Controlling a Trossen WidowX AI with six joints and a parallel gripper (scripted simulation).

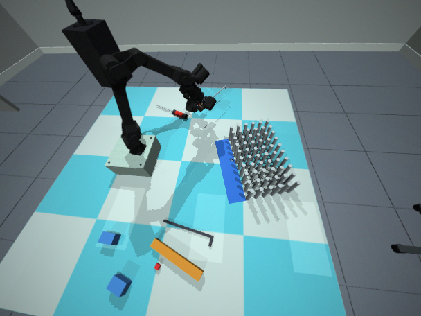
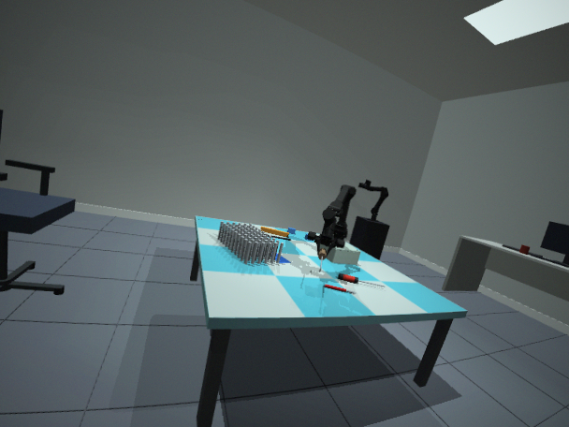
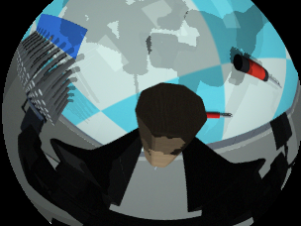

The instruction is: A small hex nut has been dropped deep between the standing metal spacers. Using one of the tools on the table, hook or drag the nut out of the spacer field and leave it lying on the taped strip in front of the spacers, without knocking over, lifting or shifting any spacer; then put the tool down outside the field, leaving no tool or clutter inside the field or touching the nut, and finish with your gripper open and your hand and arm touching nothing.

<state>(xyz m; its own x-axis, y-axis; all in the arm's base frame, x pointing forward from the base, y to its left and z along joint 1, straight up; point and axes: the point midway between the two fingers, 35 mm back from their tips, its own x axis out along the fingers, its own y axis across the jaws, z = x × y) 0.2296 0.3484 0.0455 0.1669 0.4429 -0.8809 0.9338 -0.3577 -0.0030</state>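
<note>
My gripper tip is now 9 cm to the right of the wooden-handled tool and 4 cm short of it. From my gripper tip the other things lie so: blue taped strip 30 cm to the right, 21 cm ahead, 11 cm below; orange flat bar 73 cm to the right, 11 cm ahead, 10 cm below; small red screwdriver 13 cm to the left, 11 cm below, 10 cm behind.
</note>
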